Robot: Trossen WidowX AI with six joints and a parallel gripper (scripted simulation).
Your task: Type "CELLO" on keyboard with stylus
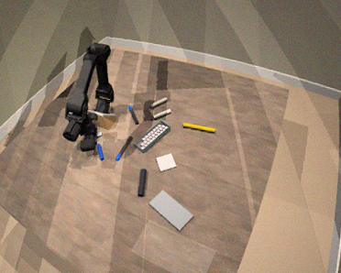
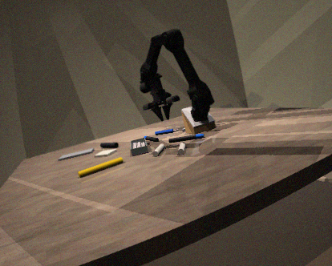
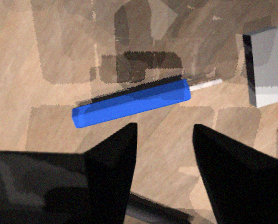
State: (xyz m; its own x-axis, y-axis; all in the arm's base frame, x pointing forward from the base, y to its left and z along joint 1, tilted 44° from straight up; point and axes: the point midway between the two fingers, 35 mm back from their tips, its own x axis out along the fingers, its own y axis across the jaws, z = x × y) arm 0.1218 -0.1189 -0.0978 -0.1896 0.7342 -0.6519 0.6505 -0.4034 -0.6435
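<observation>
My gripper tip is 10 mm past the stylus, 10 mm to the right of it and 50 mm above it. Round my gripper tip: grey plate: 450 mm ahead, 50 mm to the right, 60 mm below; then dark cylinder: 290 mm ahead, 20 mm to the right, 50 mm below; then white card: 310 mm ahead, 110 mm to the left, 60 mm below.
</observation>
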